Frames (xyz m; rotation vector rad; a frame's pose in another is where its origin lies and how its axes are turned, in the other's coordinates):
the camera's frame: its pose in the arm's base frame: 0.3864 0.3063 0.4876 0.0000 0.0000 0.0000
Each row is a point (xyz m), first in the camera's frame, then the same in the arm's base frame.
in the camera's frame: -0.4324 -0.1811 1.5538
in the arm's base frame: -0.0460 0.1252 2.0414
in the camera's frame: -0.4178 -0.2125 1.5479
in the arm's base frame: -0.0314 0.0938 2.0355
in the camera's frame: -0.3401 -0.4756 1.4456
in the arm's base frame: 0.0463 -0.1693 1.9332
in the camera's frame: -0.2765 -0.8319 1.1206
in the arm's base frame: 0.1099 -0.5256 1.6082
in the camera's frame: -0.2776 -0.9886 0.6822
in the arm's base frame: 0.1088 -0.6823 1.1698
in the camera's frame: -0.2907 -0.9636 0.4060
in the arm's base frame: 0.0957 -0.6573 0.8936
